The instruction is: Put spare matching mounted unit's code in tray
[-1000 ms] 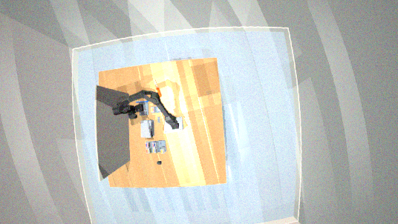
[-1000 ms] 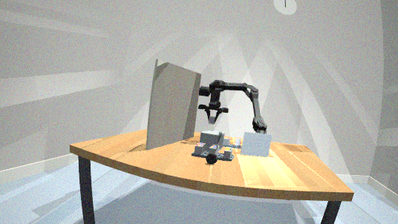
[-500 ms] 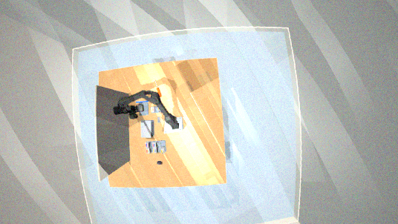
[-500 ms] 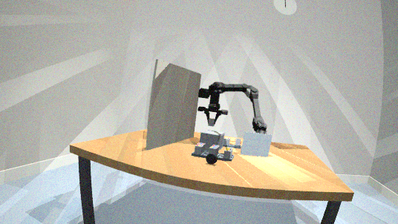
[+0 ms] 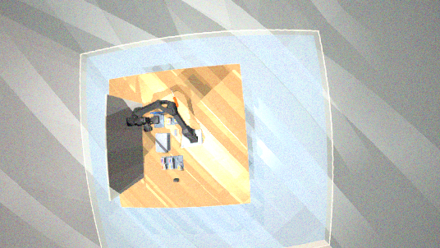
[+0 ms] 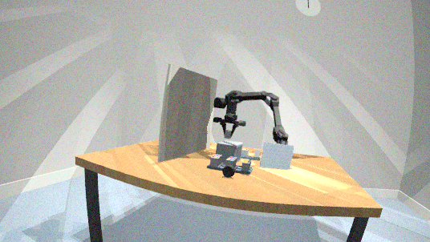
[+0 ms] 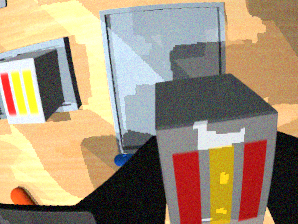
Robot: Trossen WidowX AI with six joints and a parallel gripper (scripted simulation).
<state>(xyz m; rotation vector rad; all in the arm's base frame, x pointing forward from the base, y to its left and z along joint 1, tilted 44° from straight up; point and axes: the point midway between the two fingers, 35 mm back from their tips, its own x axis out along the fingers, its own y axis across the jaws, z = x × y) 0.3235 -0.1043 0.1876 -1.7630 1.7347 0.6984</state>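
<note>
The blue-rimmed tray is 1 cm behind my gripper tip and 11 cm below it. The rest, counted from my gripper tip: grey spare block: 2 cm above; mounted unit: 4 cm behind, 20 cm to the left, 6 cm below; grey panel: 19 cm ahead, 16 cm to the left, 11 cm above.
</note>
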